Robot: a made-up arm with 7 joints.
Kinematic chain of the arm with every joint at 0, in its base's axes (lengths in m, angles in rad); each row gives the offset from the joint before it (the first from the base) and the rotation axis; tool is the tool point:
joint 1: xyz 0 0 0.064 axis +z
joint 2: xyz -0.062 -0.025 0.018 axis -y
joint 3: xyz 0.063 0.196 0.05 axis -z
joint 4: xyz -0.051 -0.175 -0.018 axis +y
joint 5: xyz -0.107 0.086 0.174 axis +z
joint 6: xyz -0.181 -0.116 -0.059 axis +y
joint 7: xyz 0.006 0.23 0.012 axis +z
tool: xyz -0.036 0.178 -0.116
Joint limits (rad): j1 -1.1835..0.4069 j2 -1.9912..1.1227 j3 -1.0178..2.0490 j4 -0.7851..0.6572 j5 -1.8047..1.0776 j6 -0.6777..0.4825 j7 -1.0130..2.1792
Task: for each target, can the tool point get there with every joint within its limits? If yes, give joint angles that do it. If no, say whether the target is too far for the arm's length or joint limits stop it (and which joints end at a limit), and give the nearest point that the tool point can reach.
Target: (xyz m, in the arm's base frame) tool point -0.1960 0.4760 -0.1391
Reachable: yes | joints 0.2213 -1.3707 1.2810 -0.4642 -0.1869 0.2028 -0.1722
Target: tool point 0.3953 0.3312 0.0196
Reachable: yes | joints -0.8206 -1.7127 0.4476 0.2541 -0.7394 0.2932 0.2247
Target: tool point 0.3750 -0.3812 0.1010
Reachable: no: joint limits stop it (at a limit: joint 1, joint 3, joint 4, joint 6) | nearest point 0.3719 -0.3224 0.0991 | short by 0.059 m
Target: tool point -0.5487 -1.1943 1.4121
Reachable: no: too far | nearest point -0.1715 -0.3732 0.4319 | short by 1.333 m
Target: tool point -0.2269 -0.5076 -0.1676
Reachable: no: joint limits stop it (at a limit: joint 1, joint 2, joint 6) | nearest point -0.2084 -0.4030 -0.1168 | short by 0.118 m
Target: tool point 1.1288 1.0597 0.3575
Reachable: no: too far | nearest point 0.5687 0.5339 0.2305 | short by 0.779 m
